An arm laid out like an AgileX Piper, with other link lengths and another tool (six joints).
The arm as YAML. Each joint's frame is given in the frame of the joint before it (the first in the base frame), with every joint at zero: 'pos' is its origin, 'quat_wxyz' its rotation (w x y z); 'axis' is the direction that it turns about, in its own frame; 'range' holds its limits. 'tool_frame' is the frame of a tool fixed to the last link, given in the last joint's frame.
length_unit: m
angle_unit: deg
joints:
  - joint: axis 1
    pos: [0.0, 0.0, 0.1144]
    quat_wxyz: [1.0, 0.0, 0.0, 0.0]
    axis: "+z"
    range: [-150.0, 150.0]
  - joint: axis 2
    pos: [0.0, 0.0, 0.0]
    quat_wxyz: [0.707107, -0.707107, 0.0, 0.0]
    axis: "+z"
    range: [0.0, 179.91]
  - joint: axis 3
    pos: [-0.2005, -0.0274, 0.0]
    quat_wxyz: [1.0, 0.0, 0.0, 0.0]
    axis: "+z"
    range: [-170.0, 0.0]
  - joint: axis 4
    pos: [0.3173, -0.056, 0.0]
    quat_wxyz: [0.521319, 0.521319, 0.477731, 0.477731]
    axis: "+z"
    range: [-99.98, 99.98]
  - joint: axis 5
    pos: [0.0, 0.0, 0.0]
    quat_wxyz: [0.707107, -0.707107, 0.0, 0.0]
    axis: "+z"
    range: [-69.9, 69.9]
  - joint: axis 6
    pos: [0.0, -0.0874, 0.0]
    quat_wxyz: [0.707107, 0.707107, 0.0, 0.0]
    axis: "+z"
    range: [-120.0, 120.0]
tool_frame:
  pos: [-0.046, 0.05, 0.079]
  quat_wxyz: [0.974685, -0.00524, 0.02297, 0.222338]
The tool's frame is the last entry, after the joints.
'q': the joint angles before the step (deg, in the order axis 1, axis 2, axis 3, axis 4, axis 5, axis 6). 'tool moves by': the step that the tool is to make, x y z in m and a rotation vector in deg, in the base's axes. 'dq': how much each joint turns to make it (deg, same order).
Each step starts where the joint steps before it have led.
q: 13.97 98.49 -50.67 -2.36 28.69 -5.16
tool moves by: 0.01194 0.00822 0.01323 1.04 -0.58 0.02
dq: 0.51 0.80 -3.44 1.43 1.82 -0.53
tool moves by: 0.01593 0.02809 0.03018 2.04 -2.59 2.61
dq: 2.62 0.68 -5.86 2.23 2.14 -1.43
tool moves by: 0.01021 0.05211 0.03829 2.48 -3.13 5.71
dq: 5.23 2.32 -8.84 2.26 2.78 -1.72
